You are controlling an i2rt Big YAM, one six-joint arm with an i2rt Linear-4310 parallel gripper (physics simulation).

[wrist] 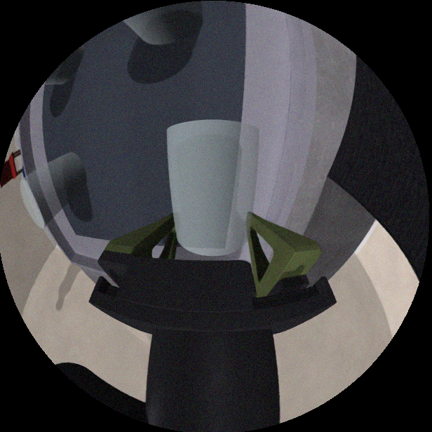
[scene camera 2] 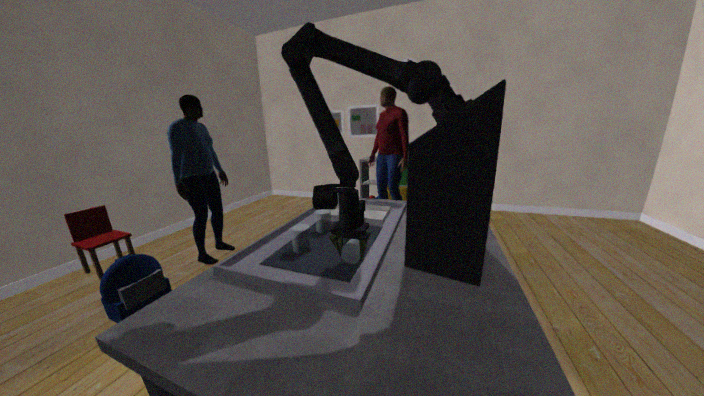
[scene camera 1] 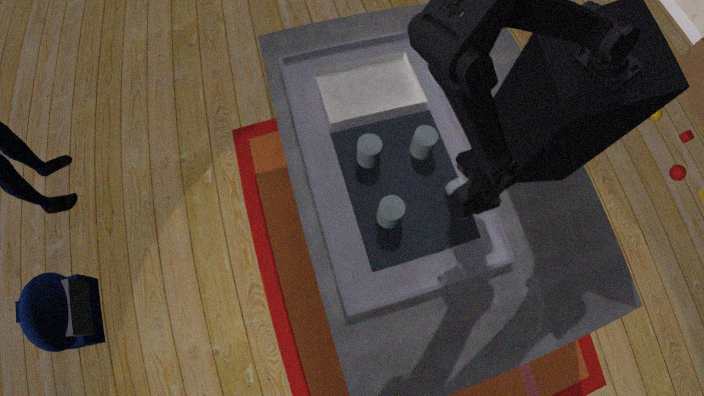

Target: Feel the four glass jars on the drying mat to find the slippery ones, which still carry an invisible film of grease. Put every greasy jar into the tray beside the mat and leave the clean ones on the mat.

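Frame: origin at the arm's base, x left, y up, z ahead, level; centimetres.
Seen in the pictures: gripper, fingertip midpoint: (scene camera 2: 351,256); arm's base at its link origin: (scene camera 2: 454,119) (scene camera 1: 607,64).
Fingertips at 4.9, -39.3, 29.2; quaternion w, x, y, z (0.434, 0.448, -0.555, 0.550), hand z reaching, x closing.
Observation:
Pixels of each thing's middle, then the offset from my fingertips to it, as dx, dy, dz. Level surfaces: height alone.
- pale glass jar at the middle of its body: (scene camera 1: 462,196) (scene camera 2: 354,249) -3.4, +0.6, -0.8
- dark drying mat at its surface level: dy -3.2
- white tray at the middle of its body: (scene camera 1: 369,87) (scene camera 2: 357,212) -46.4, -2.0, +0.8
- grey table at its surface level: dy -3.6
My gripper (scene camera 1: 462,200) (scene camera 2: 351,248) (wrist: 212,217) is shut on one pale glass jar (scene camera 1: 456,186) (scene camera 2: 352,257) (wrist: 205,175) at the near right of the dark drying mat (scene camera 1: 420,220) (scene camera 2: 310,262) (wrist: 120,110). Both green fingers meet its sides. I cannot tell whether its base touches the mat. In scene camera 1, the other jars, a left one (scene camera 1: 369,150), a right one (scene camera 1: 424,141) and a near left one (scene camera 1: 391,211), stand upright on the mat. The white tray (scene camera 1: 377,116) (scene camera 2: 377,213) adjoins the mat's far end. Grease is not visible.
A raised pale border (scene camera 1: 327,200) (scene camera 2: 345,290) surrounds the mat and tray on the grey table (scene camera 1: 400,340) (scene camera 2: 425,340). A tall black block (scene camera 1: 575,115) (scene camera 2: 450,200) stands at the right. Two people (scene camera 2: 192,145) (scene camera 2: 391,135) stand beyond the table.

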